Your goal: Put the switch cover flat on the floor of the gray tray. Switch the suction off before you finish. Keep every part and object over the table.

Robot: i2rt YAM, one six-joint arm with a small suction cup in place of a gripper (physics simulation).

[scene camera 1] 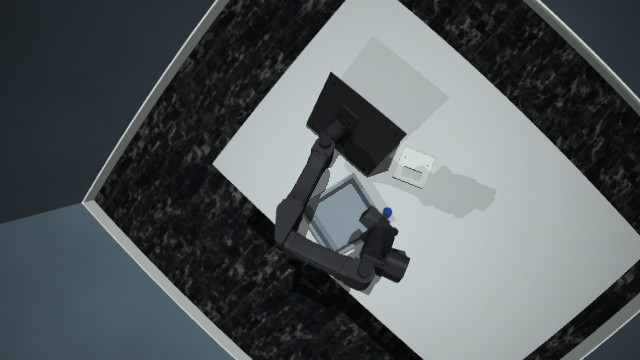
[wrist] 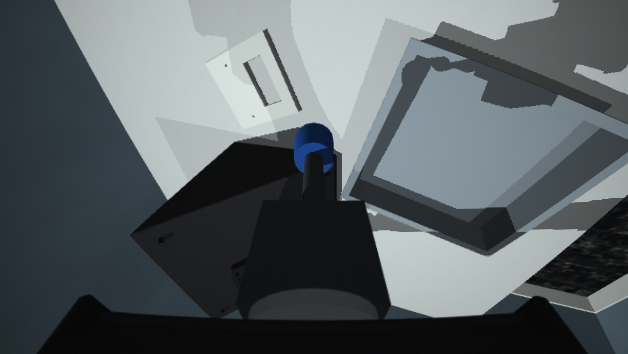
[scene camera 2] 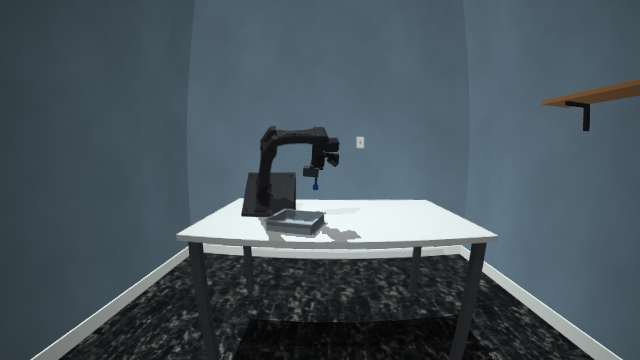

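Note:
The switch cover is a thin white plate with a rectangular opening and two small holes. It lies on the white table beside the black arm base, outside the tray; I cannot make it out in scene camera 2. The gray tray is shallow, with low walls, and no part shows on its visible floor. My gripper, a blue suction cup, is open, with nothing on it. It hangs well above the table, near the tray's right corner as seen in scene camera 1.
The slanted black arm base stands close to both the cover and the tray. The arm bends out past the tray's far side from the cover. A wooden shelf and a wall plate are on the walls, away from the table.

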